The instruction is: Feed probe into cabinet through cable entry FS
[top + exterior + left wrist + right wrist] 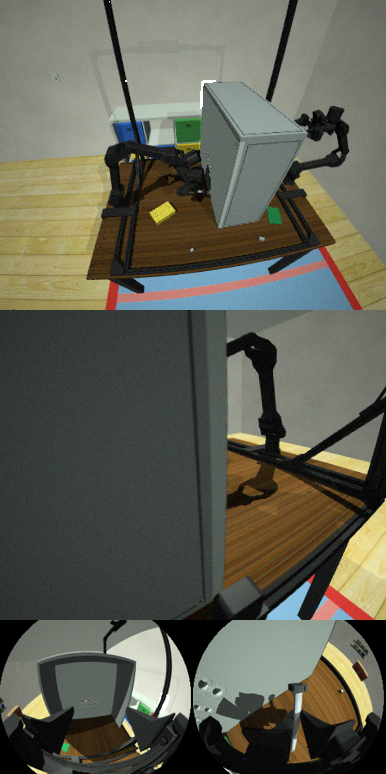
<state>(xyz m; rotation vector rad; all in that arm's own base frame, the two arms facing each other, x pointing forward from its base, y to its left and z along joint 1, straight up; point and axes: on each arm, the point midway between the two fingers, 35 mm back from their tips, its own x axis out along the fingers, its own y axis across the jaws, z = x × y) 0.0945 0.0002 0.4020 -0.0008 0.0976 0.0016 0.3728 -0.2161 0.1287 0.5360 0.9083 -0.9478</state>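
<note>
The probe lies 2 cm behind my right hand, 2 cm to the right of it and 6 cm below it.
</note>
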